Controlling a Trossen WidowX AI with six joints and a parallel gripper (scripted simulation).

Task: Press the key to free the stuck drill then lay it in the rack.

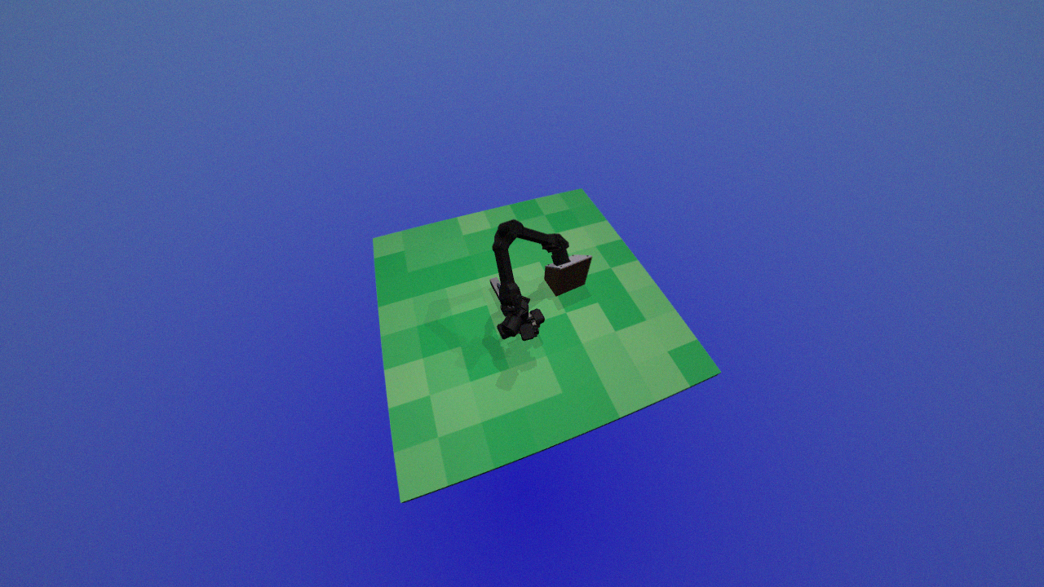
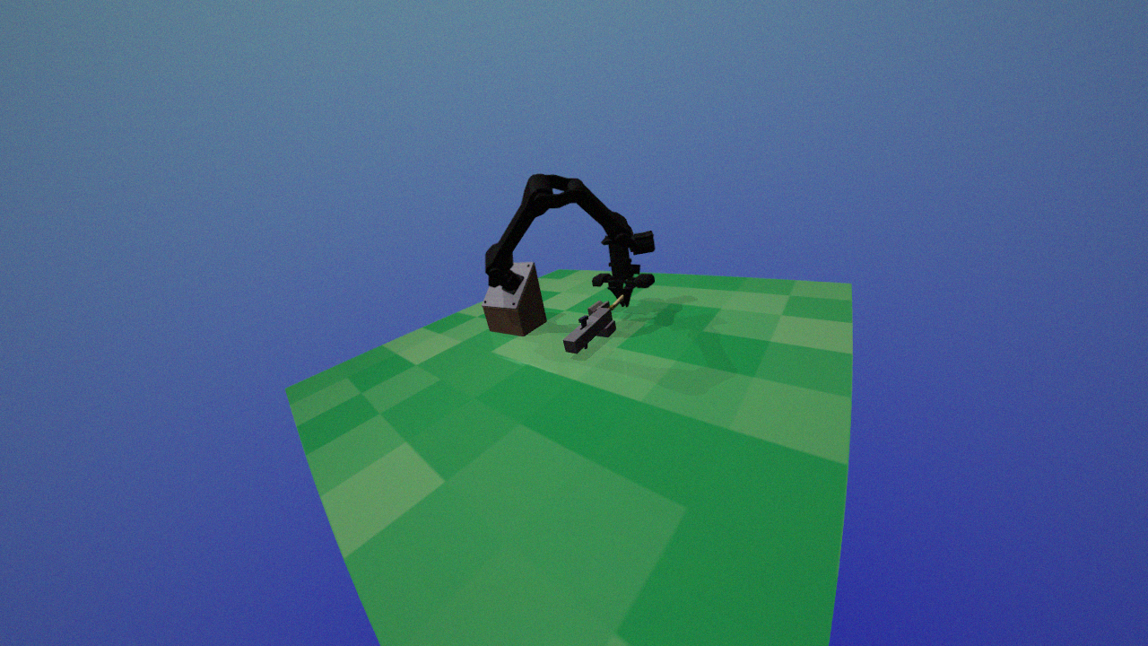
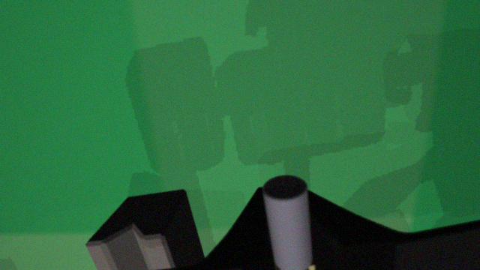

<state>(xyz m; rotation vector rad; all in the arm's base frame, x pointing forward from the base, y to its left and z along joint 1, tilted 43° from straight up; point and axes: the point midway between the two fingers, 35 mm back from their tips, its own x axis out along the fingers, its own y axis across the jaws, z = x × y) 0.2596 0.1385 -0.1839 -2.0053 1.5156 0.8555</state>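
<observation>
Now: gripper tip 40 mm to the left of the drill, 30 mm below it and 10 mm short of it. Also, from my gripper tip: dark part: 230 mm to the right, 40 mm ahead, 30 mm above; rack: 60 mm behind, 50 mm to the right, 10 mm below.
</observation>
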